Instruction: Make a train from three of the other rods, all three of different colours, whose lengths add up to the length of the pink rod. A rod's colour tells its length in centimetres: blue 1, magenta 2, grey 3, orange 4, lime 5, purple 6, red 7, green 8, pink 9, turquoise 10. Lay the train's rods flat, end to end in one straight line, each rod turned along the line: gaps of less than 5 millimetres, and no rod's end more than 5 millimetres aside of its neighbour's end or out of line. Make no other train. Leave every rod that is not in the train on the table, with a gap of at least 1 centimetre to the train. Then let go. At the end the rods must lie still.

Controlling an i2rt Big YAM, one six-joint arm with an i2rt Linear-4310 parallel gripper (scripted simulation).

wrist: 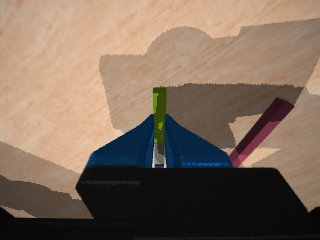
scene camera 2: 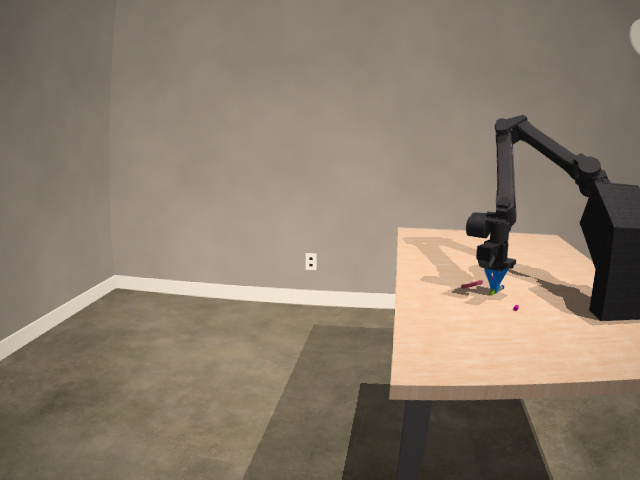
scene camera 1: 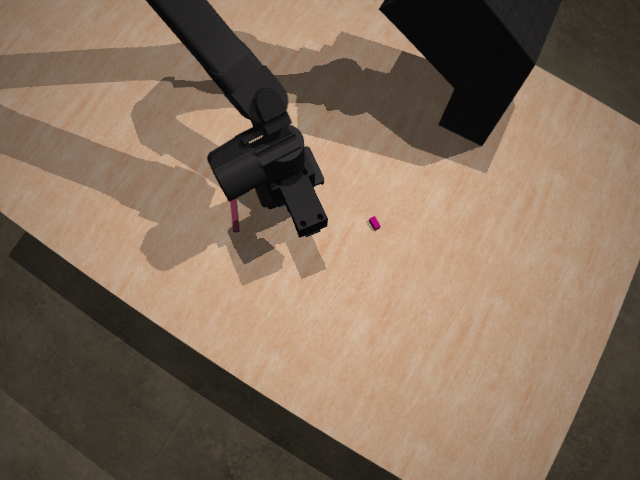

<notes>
I see my gripper [wrist: 159,120] and a pink rod [wrist: 277,111].
</notes>
